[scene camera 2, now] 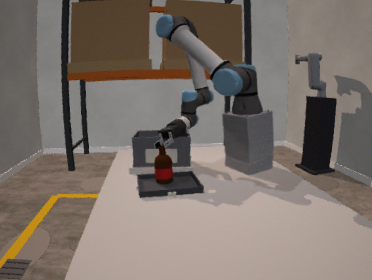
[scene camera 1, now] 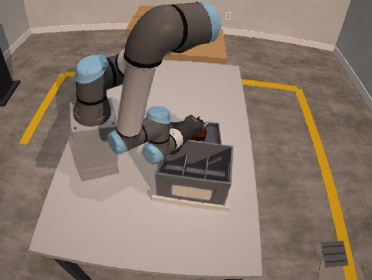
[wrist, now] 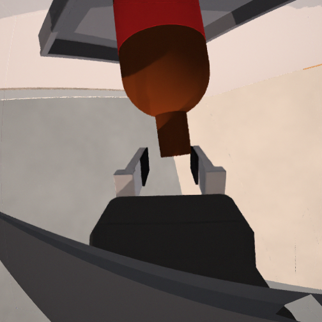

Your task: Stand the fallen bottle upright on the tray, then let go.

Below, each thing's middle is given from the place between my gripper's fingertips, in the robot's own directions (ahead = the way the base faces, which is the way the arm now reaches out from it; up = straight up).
The brown bottle [wrist: 163, 60] lies 10 mm behind my hand, 10 mm to the left of it and 80 mm below it. The rest, counted from my hand: shallow dark tray [scene camera 2: 186, 182]: 30 mm behind, 40 mm to the left, 150 mm below; grey divided crate [scene camera 1: 201, 171]: 40 mm behind, 220 mm to the right, 80 mm below.
